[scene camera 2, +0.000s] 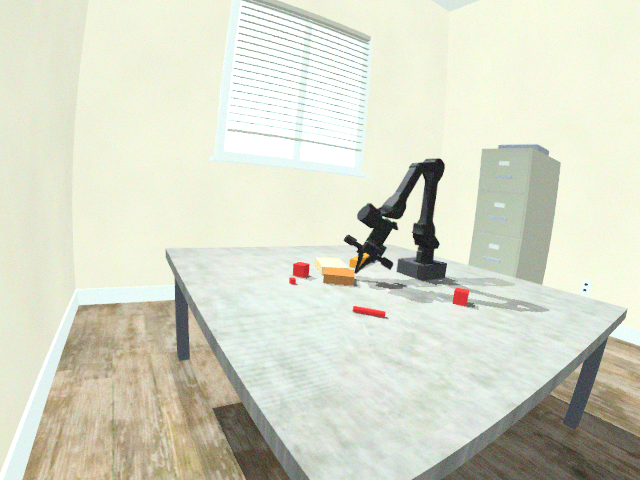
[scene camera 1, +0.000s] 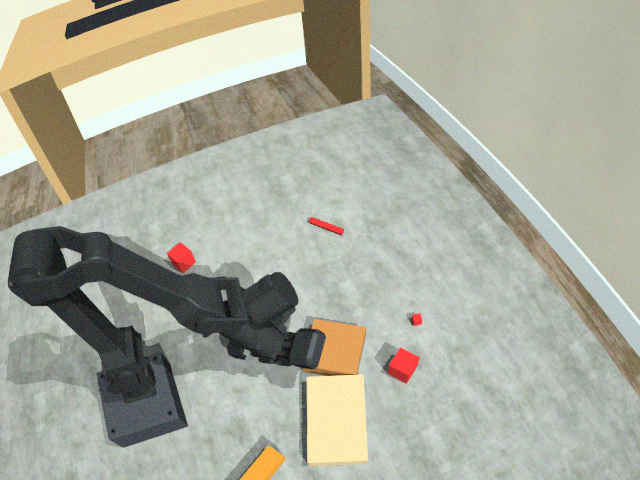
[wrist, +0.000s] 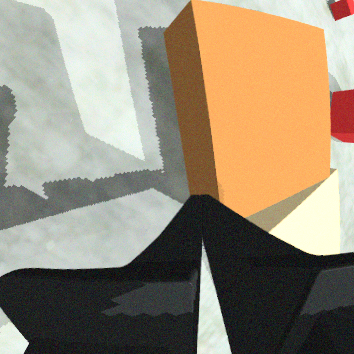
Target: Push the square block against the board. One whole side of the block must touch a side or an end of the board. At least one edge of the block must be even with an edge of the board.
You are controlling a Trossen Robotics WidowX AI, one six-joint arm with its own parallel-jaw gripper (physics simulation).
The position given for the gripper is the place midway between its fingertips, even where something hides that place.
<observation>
The gripper [scene camera 1: 301, 361] is shut, with nothing in its grasp. Also in view: a square block [scene camera 1: 341, 354]. A board [scene camera 1: 336, 424] rests on the table.
The board is seen too in the wrist view [wrist: 309, 219]. The square block shows as well in the wrist view [wrist: 251, 93]. The gripper is seen too in scene camera 2 [scene camera 2: 354, 273] and in the wrist view [wrist: 198, 202].
</observation>
